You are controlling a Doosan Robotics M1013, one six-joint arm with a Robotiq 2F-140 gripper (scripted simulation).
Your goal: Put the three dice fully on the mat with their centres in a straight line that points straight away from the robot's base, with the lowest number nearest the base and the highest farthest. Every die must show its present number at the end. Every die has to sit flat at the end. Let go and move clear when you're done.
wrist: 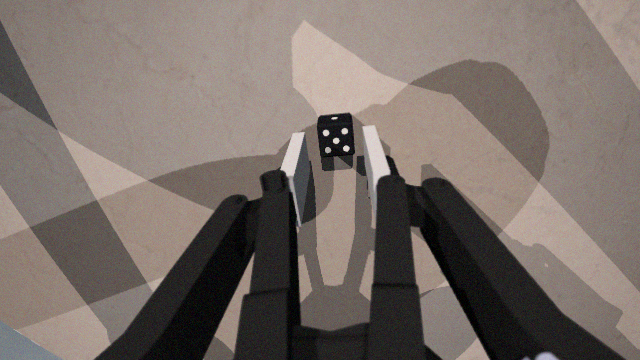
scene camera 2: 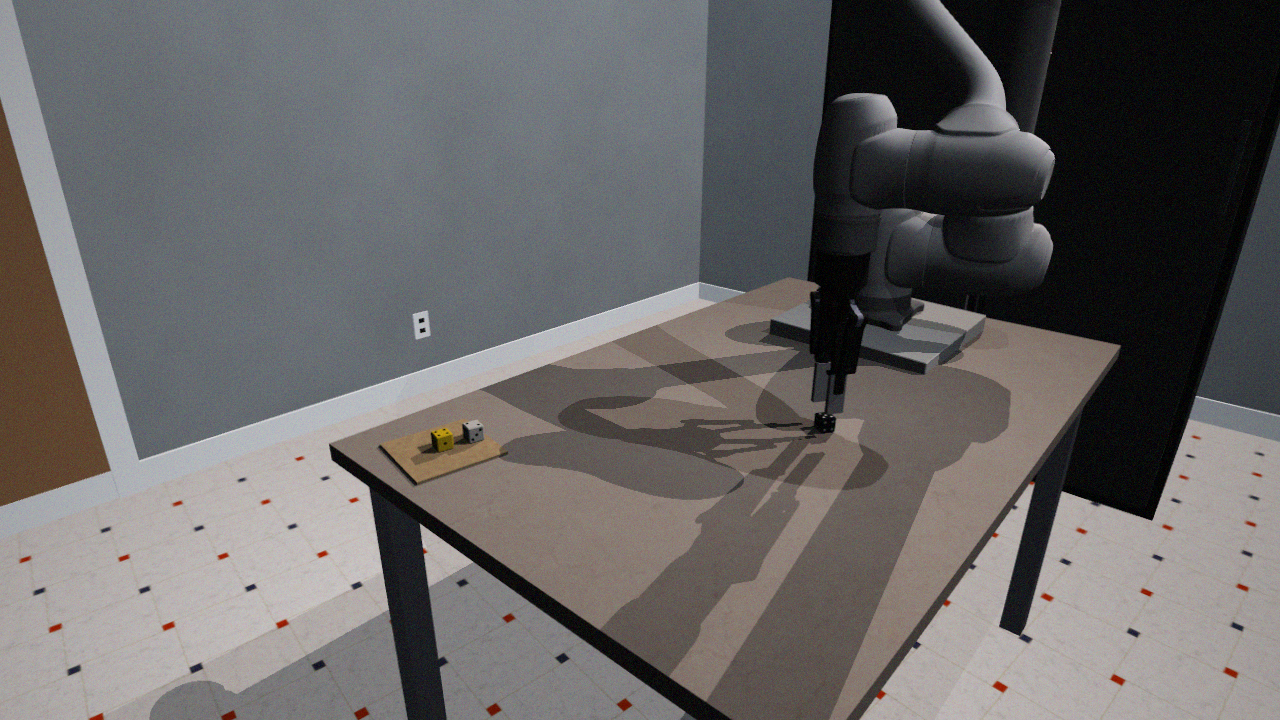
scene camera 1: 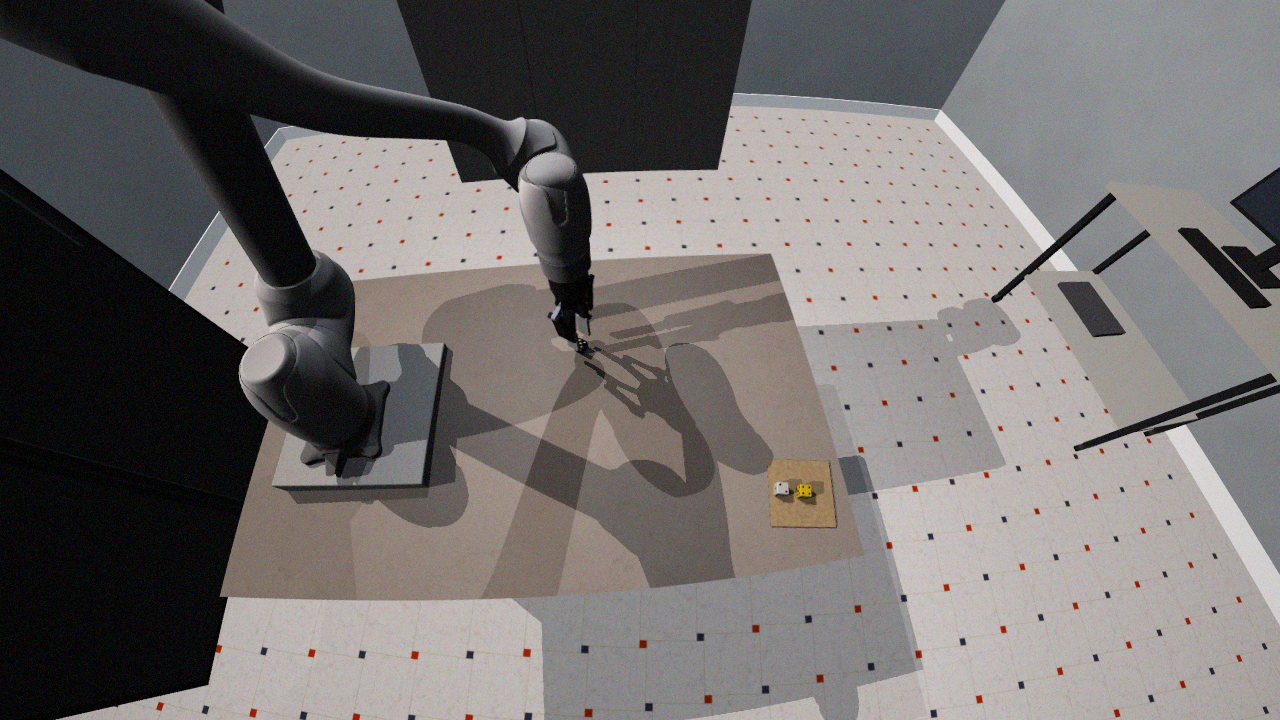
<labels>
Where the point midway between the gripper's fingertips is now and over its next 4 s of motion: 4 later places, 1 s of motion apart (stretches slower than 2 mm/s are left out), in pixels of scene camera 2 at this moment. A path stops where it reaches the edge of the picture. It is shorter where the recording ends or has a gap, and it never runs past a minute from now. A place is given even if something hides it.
My gripper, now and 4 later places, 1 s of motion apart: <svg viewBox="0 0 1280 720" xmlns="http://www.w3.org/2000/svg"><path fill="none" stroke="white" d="M826 406L825 417L824 428L830 370L703 379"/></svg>
</labels>
